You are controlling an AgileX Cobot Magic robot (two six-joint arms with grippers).
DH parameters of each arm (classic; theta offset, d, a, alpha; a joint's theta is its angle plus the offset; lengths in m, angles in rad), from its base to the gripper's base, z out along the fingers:
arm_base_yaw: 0 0.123 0 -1.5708
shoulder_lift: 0.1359 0 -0.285 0
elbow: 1.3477 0 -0.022 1.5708
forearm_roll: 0 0.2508 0 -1.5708
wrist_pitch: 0 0 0.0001 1.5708
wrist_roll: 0 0.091 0 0
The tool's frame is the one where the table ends.
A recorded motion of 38 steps. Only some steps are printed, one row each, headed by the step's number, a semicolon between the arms.
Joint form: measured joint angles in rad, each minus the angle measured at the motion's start. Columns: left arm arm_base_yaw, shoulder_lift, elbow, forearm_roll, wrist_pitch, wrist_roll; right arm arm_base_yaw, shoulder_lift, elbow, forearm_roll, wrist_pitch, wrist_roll.
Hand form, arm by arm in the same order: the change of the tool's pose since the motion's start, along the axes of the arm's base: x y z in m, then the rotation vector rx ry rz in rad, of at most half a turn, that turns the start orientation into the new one. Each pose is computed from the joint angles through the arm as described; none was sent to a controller.
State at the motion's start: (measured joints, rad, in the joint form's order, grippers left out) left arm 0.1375 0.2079 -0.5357 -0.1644 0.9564 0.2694; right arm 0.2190 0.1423 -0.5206 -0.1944 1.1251 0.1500
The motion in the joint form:
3: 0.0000 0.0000 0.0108 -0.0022 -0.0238 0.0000; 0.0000 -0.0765 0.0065 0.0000 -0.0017 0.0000
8: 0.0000 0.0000 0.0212 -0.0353 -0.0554 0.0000; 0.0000 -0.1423 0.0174 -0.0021 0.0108 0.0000
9: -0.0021 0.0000 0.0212 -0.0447 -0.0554 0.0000; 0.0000 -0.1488 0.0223 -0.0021 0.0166 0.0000
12: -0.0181 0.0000 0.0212 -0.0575 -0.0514 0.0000; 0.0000 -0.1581 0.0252 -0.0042 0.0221 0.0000
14: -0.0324 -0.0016 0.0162 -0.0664 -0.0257 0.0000; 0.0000 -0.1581 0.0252 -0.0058 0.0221 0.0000
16: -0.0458 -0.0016 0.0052 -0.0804 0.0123 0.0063; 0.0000 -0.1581 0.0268 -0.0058 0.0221 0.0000
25: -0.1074 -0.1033 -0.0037 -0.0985 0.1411 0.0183; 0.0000 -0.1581 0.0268 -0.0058 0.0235 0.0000
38: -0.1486 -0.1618 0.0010 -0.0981 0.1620 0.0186; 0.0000 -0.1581 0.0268 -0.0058 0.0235 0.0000
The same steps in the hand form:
3: 0.0019 0.0003 -0.0014 -0.0018 -0.0130 0.0027; -0.0110 -0.0024 -0.0013 0.0154 -0.0700 0.0003
8: 0.0042 -0.0014 -0.0016 -0.0315 -0.0380 -0.0047; -0.0202 -0.0048 -0.0055 0.0241 -0.1117 -0.0029
9: 0.0042 -0.0022 -0.0015 -0.0402 -0.0391 -0.0102; -0.0209 -0.0050 -0.0074 0.0238 -0.1076 -0.0038
12: 0.0039 -0.0037 -0.0016 -0.0525 -0.0363 -0.0316; -0.0222 -0.0054 -0.0086 0.0228 -0.1089 -0.0059
14: 0.0020 -0.0053 -0.0019 -0.0612 -0.0182 -0.0541; -0.0221 -0.0056 -0.0086 0.0214 -0.1092 -0.0067
16: -0.0008 -0.0075 -0.0013 -0.0685 0.0068 -0.0835; -0.0220 -0.0055 -0.0091 0.0211 -0.1076 -0.0067
25: -0.0261 -0.0129 -0.0064 -0.0610 0.0227 -0.1878; -0.0220 -0.0056 -0.0092 0.0209 -0.1062 -0.0069
38: -0.0370 -0.0132 -0.0094 -0.0536 -0.0091 -0.2345; -0.0220 -0.0056 -0.0092 0.0209 -0.1062 -0.0069

